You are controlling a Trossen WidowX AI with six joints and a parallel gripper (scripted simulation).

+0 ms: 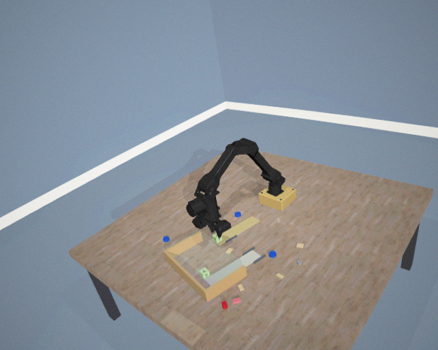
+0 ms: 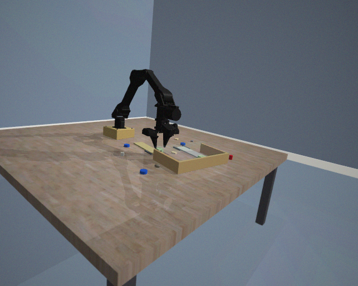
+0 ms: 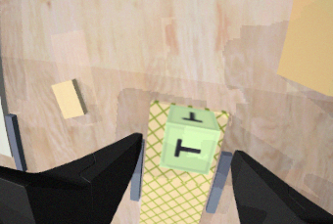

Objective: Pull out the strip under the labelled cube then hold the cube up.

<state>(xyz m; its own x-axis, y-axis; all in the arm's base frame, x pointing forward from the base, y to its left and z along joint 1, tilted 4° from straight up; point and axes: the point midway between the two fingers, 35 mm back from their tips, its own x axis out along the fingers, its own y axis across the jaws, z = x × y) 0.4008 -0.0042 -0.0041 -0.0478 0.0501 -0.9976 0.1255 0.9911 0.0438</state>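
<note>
Now: the yellow strip 11 cm behind my gripper tip, 4 cm below it and 1 cm to the left of it. Round my gripper tip: small white cube: 17 cm to the right, 8 cm behind, 3 cm below; pink block: 31 cm to the left, 19 cm ahead, 3 cm below; red cylinder: 30 cm to the left, 23 cm ahead, 3 cm below.
</note>
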